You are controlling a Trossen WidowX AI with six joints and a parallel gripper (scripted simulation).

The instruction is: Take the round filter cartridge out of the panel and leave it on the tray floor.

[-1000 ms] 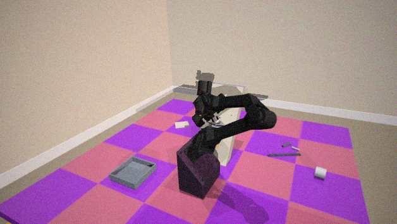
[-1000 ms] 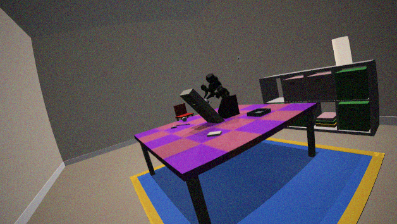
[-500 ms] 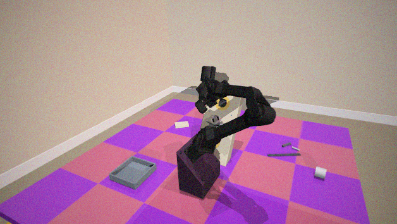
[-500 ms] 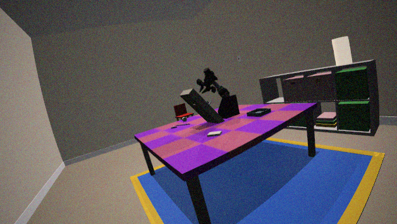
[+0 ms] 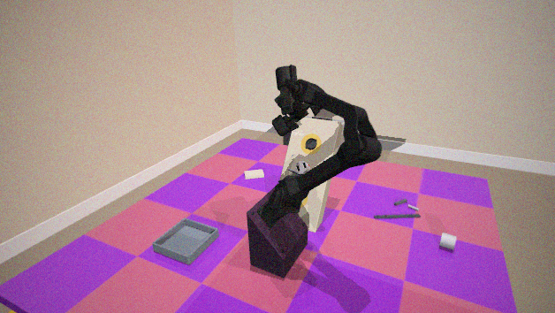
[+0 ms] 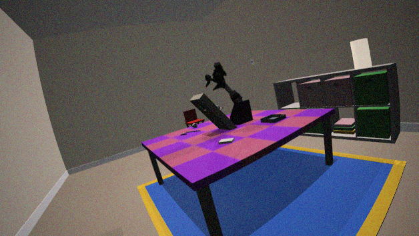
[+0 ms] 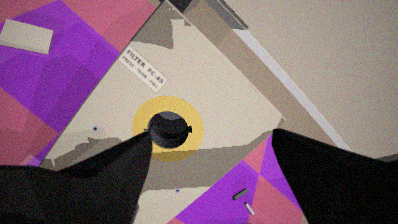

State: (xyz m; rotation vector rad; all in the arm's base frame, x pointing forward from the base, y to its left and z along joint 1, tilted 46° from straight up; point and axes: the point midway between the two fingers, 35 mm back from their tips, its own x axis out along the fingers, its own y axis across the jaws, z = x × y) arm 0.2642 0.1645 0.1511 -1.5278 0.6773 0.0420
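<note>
Now: the round grey filter cartridge 20 mm behind my gripper tip and 170 mm below it. Round my gripper tip: beige service panel 20 mm ahead, 190 mm below; then short grey pin 180 mm ahead, 370 mm to the right, 360 mm below; then white block 150 mm ahead, 330 mm to the left, 360 mm below.
</note>
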